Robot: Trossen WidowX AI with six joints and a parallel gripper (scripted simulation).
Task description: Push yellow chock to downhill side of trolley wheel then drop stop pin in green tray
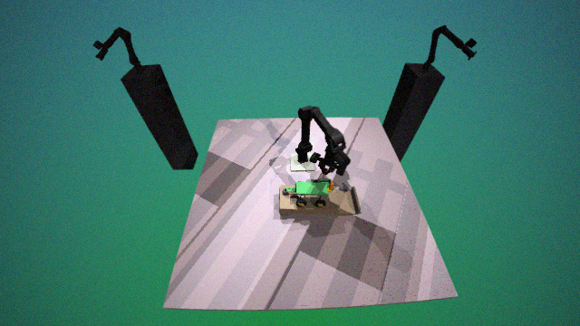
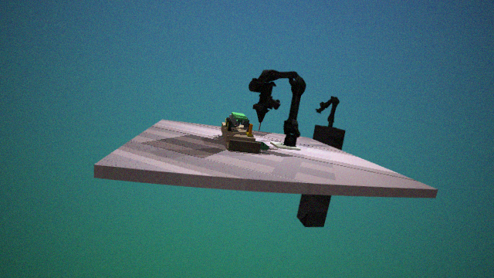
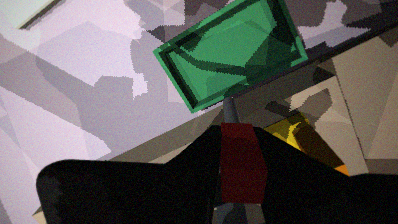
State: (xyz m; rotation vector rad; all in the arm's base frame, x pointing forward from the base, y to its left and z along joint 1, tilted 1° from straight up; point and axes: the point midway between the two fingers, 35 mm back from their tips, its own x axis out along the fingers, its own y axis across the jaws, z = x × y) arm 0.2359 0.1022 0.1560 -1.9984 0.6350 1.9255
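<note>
My gripper tip is right at the red-headed stop pin. The rest, counted from my gripper tip: green-topped trolley (10 cm ahead, 9 cm to the right, 3 cm below); then yellow chock (6 cm below, 6 cm ahead, 1 cm to the left); then tan ramp (10 cm ahead, 9 cm to the right, 9 cm below).
</note>
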